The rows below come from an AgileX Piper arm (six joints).
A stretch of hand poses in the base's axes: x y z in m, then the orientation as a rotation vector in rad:
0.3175 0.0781 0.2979 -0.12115 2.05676 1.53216
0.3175 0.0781 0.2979 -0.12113 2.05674 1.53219
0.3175 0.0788 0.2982 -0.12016 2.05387 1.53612
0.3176 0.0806 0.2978 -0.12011 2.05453 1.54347
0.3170 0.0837 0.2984 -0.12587 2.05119 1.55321
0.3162 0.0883 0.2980 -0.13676 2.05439 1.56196
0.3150 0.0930 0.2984 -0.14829 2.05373 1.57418
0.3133 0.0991 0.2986 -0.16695 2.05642 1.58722
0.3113 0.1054 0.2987 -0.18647 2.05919 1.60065
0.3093 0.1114 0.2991 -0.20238 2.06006 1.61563
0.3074 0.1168 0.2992 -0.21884 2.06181 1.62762
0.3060 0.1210 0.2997 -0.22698 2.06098 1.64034
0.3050 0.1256 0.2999 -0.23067 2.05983 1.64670
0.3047 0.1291 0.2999 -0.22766 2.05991 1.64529
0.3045 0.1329 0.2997 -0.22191 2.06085 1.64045
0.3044 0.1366 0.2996 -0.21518 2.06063 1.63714
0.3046 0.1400 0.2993 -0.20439 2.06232 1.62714
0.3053 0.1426 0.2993 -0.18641 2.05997 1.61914
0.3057 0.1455 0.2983 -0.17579 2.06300 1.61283
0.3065 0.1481 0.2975 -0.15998 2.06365 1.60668
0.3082 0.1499 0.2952 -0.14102 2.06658 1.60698
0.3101 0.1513 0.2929 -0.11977 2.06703 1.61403
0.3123 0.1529 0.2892 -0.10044 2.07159 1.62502
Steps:
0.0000 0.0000 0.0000 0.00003 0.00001 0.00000
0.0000 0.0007 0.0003 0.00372 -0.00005 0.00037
0.0001 0.0025 -0.0001 0.00747 0.00347 0.00419
-0.0005 0.0056 0.0005 0.01313 0.00283 0.01129
-0.0013 0.0102 0.0001 0.01413 0.00447 0.02319
-0.0025 0.0149 0.0005 0.01865 0.00461 0.03588
-0.0042 0.0210 0.0007 0.02055 0.00483 0.05436
-0.0062 0.0273 0.0008 0.02242 0.00510 0.07360
-0.0082 0.0333 0.0012 0.02674 0.00617 0.09080
-0.0101 0.0387 0.0013 0.02890 0.00651 0.10717
-0.0115 0.0429 0.0018 0.03437 0.00846 0.11805
-0.0125 0.0475 0.0020 0.03751 0.00907 0.12303
-0.0128 0.0510 0.0020 0.03736 0.00960 0.12055
-0.0130 0.0548 0.0018 0.03556 0.01026 0.11501
-0.0131 0.0585 0.0017 0.03532 0.01113 0.10926
-0.0129 0.0619 0.0014 0.03147 0.01199 0.09840
-0.0122 0.0645 0.0014 0.03205 0.01359 0.08292
-0.0118 0.0674 0.0004 0.02952 0.01705 0.07445
-0.0110 0.0700 -0.0004 0.02925 0.02091 0.06220
-0.0093 0.0718 -0.0027 0.03208 0.03043 0.05208
-0.0074 0.0732 -0.0050 0.04014 0.04203 0.04320
-0.0052 0.0748 -0.0087 0.04800 0.05755 0.03891

